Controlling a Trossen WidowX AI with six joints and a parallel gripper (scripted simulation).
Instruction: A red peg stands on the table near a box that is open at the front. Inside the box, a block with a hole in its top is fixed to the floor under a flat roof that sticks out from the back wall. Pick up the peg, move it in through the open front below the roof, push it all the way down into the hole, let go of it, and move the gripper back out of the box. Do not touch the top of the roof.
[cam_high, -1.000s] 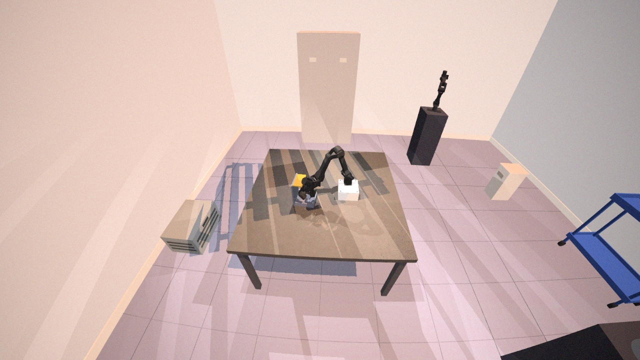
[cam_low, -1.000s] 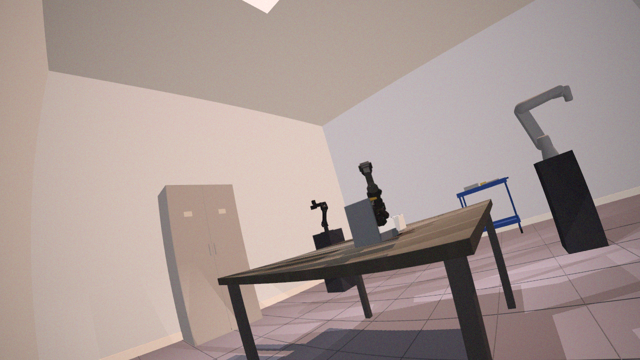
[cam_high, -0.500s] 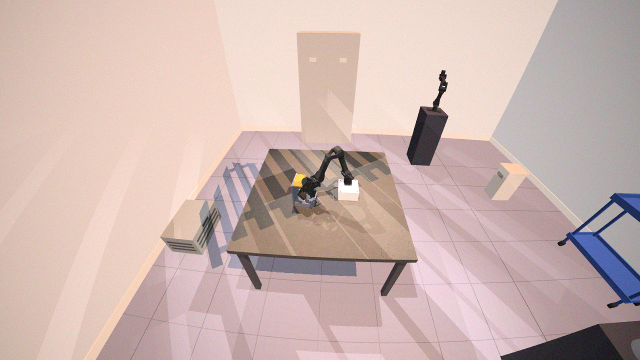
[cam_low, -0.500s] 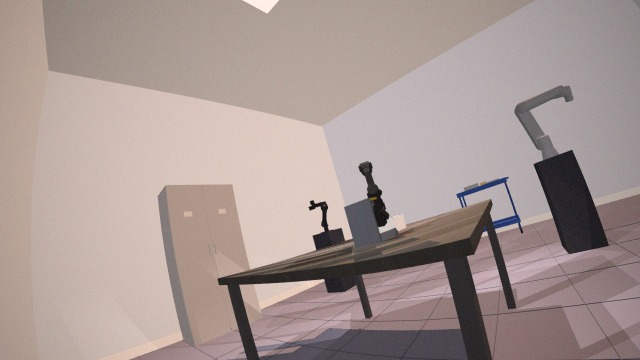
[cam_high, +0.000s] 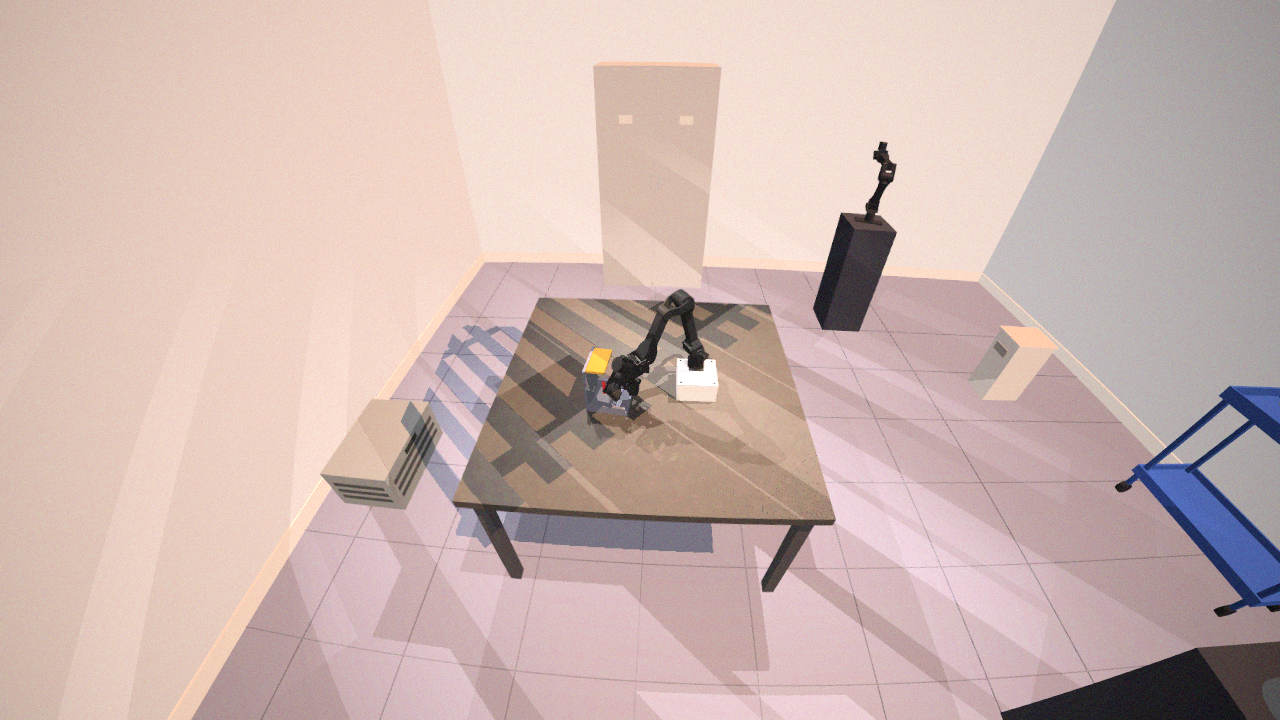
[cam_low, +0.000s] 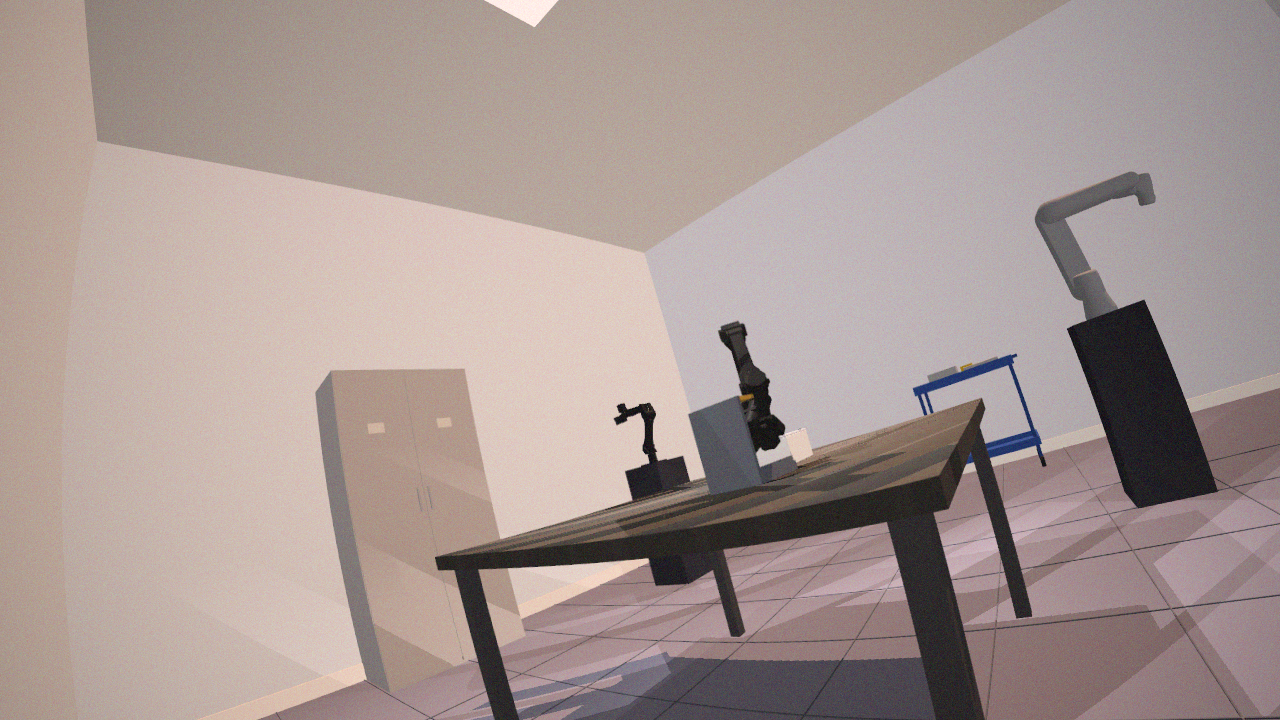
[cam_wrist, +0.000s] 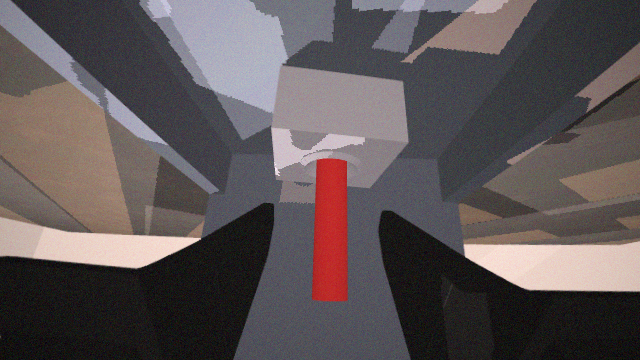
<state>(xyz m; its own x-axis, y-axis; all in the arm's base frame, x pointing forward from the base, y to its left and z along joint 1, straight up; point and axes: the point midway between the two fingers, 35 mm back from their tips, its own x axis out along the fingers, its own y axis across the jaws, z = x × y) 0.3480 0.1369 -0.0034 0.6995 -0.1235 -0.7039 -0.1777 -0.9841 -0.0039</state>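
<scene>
Now: the red peg 1 cm below my gripper tip. Round my gripper tip: yellow roof: 2 cm ahead, 14 cm above; grey back wall: 6 cm ahead, 5 cm above.
</scene>
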